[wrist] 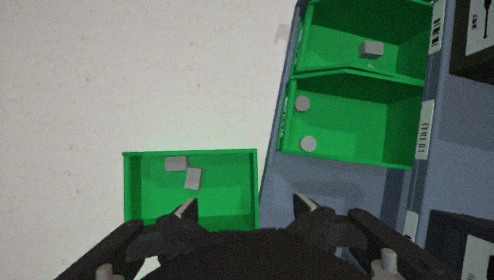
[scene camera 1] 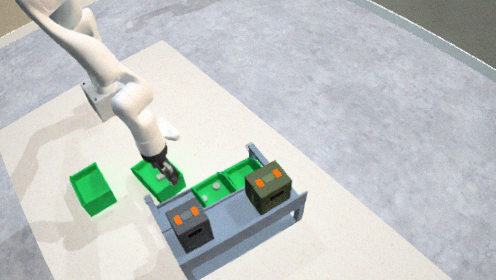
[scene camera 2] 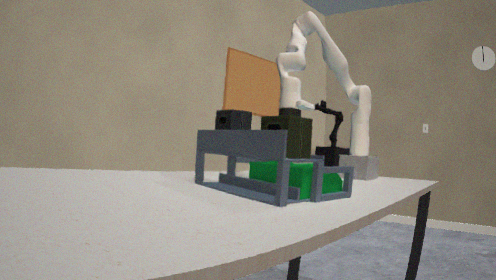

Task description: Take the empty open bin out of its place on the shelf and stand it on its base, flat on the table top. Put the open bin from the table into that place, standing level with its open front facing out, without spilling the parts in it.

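Pixels of known places: gripper, fingertip midpoint: (wrist: 246, 206) (scene camera 1: 164, 175); arm's base, origin of the base link: (scene camera 2: 358, 155).
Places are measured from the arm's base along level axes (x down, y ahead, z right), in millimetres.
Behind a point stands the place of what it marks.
The empty open bin (scene camera 1: 93, 190) @(x 103, y 354, z 189 mm) is green and stands on the table, apart from the shelf. The open bin with parts (scene camera 1: 160, 190) @(x 31, y 523, z -13 mm) (wrist: 225, 175) @(x 104, y 474, z -50 mm) is green and stands on the table close to the shelf (scene camera 1: 226, 220) @(x 5, y 724, z -130 mm) (scene camera 2: 240, 142) @(x -24, y 796, z -188 mm) (wrist: 320, 176) @(x 101, y 615, z -78 mm); two grey blocks (wrist: 176, 163) @(x 89, y 404, z -55 mm) (wrist: 193, 178) @(x 89, y 431, z -39 mm) lie in it. The shelf place beside the shelved bins is vacant in the wrist view. My gripper (scene camera 1: 173, 180) (wrist: 246, 206) @(x 0, y 502, z -45 mm) is open and empty, above the shelf-side wall of the bin with parts, one finger to each side of that wall in the wrist view. Its fingers are hidden in scene camera 2.
Two green bins (scene camera 1: 216, 189) @(x 91, y 573, z -171 mm) (scene camera 1: 243, 172) @(x 98, y 559, z -278 mm) (wrist: 345, 125) @(x 98, y 637, z -162 mm) (wrist: 340, 37) @(x 98, y 605, z -299 mm) holding small grey parts sit side by side on the shelf. A dark grey box (scene camera 1: 192, 227) @(x -115, y 754, z -33 mm) (scene camera 2: 233, 120) @(x -85, y 747, z -76 mm) and an olive box (scene camera 1: 268, 187) @(x -90, y 744, z -250 mm) (scene camera 2: 298, 137) @(x -43, y 728, z -315 mm) stand on its upper board. A small black arm (scene camera 2: 335, 132) shows behind.
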